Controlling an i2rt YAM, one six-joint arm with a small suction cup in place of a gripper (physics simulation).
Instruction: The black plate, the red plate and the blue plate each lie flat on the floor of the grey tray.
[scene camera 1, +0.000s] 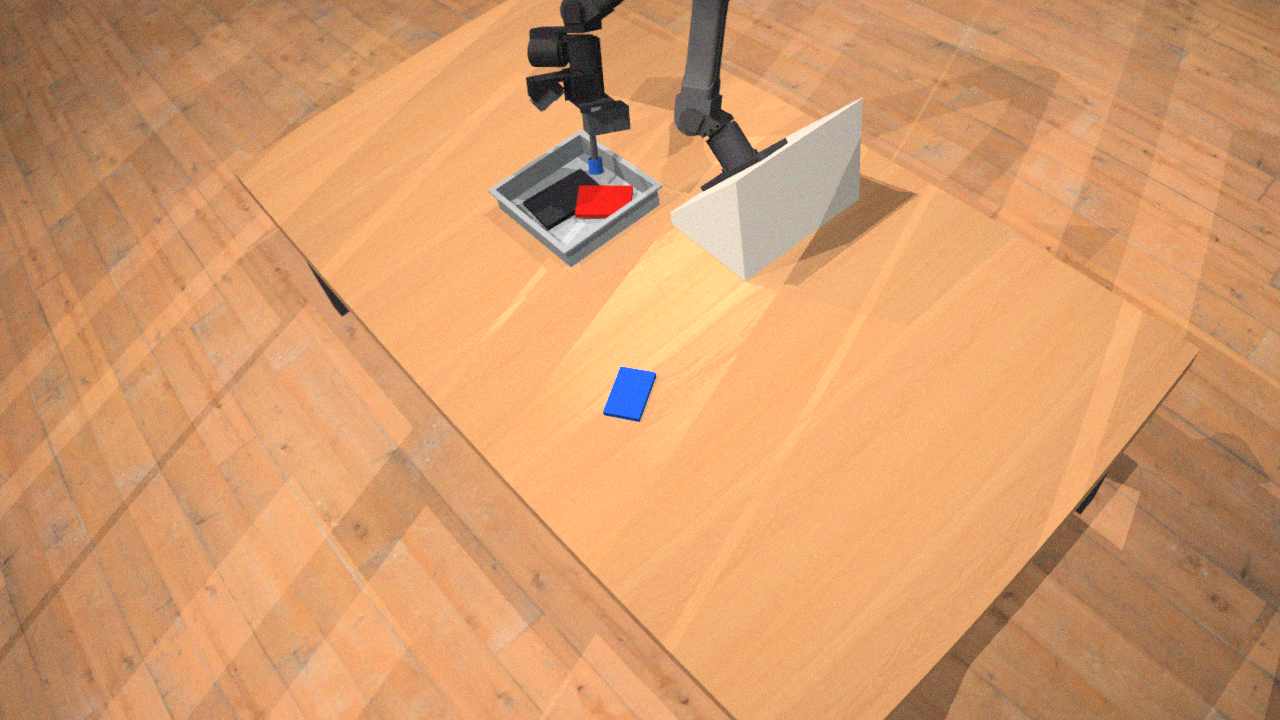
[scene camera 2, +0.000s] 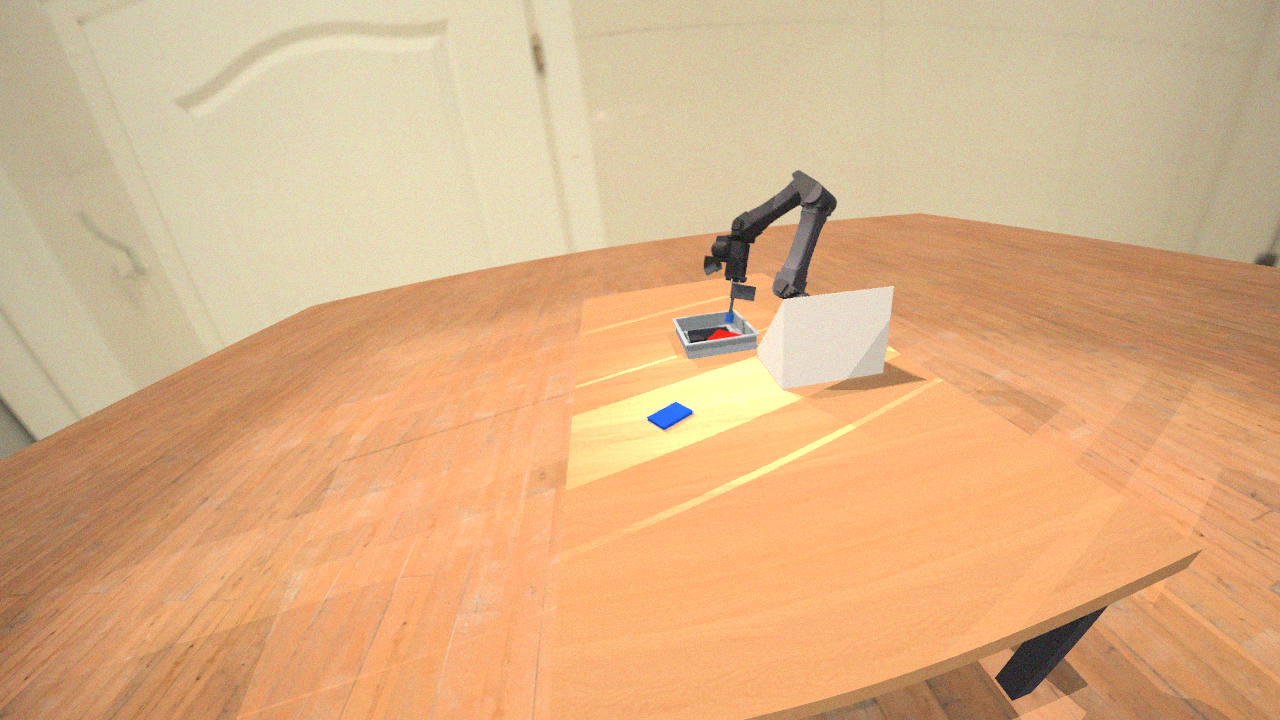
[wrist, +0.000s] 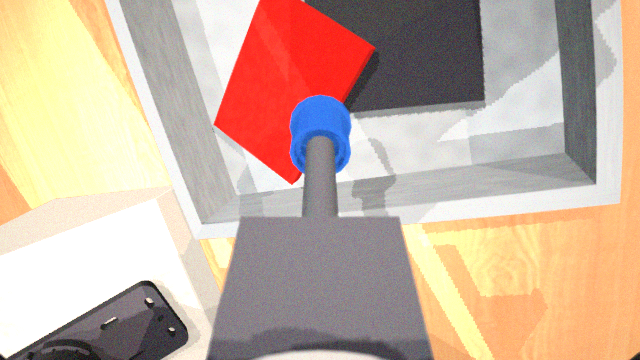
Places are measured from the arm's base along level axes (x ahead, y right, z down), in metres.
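Pixels of known places: hand at its tool point: (scene camera 1: 596, 171) (scene camera 2: 728, 322) (wrist: 320, 123); arm's base at its link origin: (scene camera 1: 744, 168) (scene camera 2: 806, 324).
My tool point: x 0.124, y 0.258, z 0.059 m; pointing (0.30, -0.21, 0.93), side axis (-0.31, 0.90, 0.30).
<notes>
For each thing: its middle in the pictures, then the offset to it from my tool point. Level surfaces: height alone.
- black plate at the middle of its body: (scene camera 1: 564, 198) (scene camera 2: 709, 334) dx +0.055, dy +0.042, dz +0.050 m
- grey tray at the middle of its body: (wrist: 330, 13) (scene camera 1: 575, 196) (scene camera 2: 713, 332) dx +0.050, dy +0.013, dz +0.033 m
- red plate at the middle of its body: (wrist: 283, 90) (scene camera 1: 604, 201) (scene camera 2: 727, 338) dx +0.019, dy -0.032, dz +0.043 m
- blue plate at the middle of its body: (scene camera 1: 629, 393) (scene camera 2: 670, 415) dx +0.283, dy -0.374, dz +0.053 m
- wooden table's at its surface level: dz +0.058 m
The black plate (scene camera 1: 550, 204) (scene camera 2: 698, 334) (wrist: 425, 55) lies in the grey tray (scene camera 1: 617, 223) (scene camera 2: 723, 347) (wrist: 175, 100). The red plate (scene camera 1: 604, 201) (scene camera 2: 723, 335) (wrist: 295, 60) is also in the tray. Its side overlaps the black plate and throws a shadow on it, so it seems to rest partly on it, slightly tilted. The blue plate (scene camera 1: 630, 394) (scene camera 2: 670, 415) lies flat on the table, outside the tray. My suction cup (scene camera 1: 595, 166) (scene camera 2: 730, 317) (wrist: 320, 120) hangs inside the tray's outline, above the red plate's edge, and carries nothing. It hides part of the red plate in the wrist view.
A white wedge-shaped block (scene camera 1: 796, 197) (scene camera 2: 836, 335) (wrist: 100, 260) stands beside the tray, close to the arm's base. The wooden table's (scene camera 1: 805, 447) (scene camera 2: 760, 582) long edge runs past the blue plate's side. The tray's raised walls surround both plates in it.
</notes>
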